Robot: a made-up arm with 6 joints.
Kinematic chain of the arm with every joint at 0, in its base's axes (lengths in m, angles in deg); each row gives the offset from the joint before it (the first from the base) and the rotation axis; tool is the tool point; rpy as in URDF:
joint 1: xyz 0 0 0.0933 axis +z
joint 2: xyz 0 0 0 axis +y
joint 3: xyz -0.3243 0 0.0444 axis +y
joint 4: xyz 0.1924 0 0.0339 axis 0.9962 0 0.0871
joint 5: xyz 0 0 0 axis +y
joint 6: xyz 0.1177 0 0.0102 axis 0.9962 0 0.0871
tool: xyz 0 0 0 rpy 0 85 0
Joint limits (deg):
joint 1: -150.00..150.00
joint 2: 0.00..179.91
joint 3: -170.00..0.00
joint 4: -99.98..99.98
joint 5: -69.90..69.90
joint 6: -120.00..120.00
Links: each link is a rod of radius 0.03 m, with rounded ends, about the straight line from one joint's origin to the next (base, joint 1, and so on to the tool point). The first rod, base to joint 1, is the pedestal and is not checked.
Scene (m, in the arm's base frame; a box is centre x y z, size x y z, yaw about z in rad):
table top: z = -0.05
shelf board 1: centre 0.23 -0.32 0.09 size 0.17 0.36 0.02 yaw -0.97
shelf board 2: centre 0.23 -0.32 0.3 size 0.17 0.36 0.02 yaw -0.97
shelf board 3: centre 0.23 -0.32 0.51 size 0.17 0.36 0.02 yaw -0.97
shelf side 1: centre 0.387 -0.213 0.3 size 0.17 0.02 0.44 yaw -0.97
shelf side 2: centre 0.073 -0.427 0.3 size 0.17 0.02 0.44 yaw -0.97
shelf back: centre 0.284 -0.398 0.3 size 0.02 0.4 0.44 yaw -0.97
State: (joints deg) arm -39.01 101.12 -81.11 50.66 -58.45 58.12
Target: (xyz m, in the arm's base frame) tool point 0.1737 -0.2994 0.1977
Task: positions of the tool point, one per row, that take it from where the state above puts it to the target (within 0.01 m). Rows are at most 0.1 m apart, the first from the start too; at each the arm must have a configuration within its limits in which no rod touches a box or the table.
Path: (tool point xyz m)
1: 0.2183 -0.2448 0.4246
2: 0.1864 -0.1988 0.4247
3: 0.1488 -0.1600 0.4145
4: 0.1516 -0.1815 0.3351
5: 0.1309 -0.1895 0.2603
6: 0.0927 -0.1813 0.1977
7: 0.1385 -0.2385 0.2024
8: 0.1737 -0.2994 0.1977

